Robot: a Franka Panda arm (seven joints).
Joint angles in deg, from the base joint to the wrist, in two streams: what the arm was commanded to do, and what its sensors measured. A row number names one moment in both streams.
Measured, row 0:
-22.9, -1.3, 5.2, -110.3, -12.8, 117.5, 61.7
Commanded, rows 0 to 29:
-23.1, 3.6, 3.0, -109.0, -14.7, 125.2, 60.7
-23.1, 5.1, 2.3, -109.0, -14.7, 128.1, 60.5
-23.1, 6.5, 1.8, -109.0, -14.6, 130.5, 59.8
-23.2, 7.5, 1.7, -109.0, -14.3, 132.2, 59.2
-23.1, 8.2, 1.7, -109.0, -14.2, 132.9, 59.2
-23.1, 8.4, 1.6, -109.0, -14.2, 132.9, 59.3
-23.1, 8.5, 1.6, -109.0, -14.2, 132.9, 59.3
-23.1, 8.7, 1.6, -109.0, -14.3, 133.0, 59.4
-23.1, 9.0, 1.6, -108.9, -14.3, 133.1, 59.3
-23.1, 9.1, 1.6, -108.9, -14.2, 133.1, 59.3
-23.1, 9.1, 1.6, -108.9, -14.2, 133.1, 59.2
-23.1, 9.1, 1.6, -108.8, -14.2, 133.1, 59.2
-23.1, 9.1, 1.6, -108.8, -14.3, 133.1, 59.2
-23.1, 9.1, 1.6, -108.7, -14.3, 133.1, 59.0
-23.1, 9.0, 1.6, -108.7, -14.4, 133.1, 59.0
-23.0, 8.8, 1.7, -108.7, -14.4, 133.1, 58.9
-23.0, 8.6, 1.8, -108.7, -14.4, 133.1, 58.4
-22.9, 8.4, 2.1, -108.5, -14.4, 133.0, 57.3
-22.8, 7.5, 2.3, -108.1, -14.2, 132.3, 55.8
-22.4, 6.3, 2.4, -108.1, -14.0, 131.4, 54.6
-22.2, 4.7, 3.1, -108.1, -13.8, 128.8, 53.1
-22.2, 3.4, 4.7, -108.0, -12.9, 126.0, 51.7
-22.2, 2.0, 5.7, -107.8, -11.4, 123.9, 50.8
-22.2, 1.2, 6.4, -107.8, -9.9, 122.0, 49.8
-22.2, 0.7, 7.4, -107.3, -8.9, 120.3, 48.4
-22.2, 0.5, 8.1, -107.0, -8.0, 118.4, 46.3
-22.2, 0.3, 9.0, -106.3, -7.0, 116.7, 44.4
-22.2, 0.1, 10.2, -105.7, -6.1, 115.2, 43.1
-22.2, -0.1, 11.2, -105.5, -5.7, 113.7, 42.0
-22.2, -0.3, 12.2, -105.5, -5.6, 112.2, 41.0
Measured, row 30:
-21.8, -0.3, 9.5, -106.9, -7.0, 116.6, 45.0
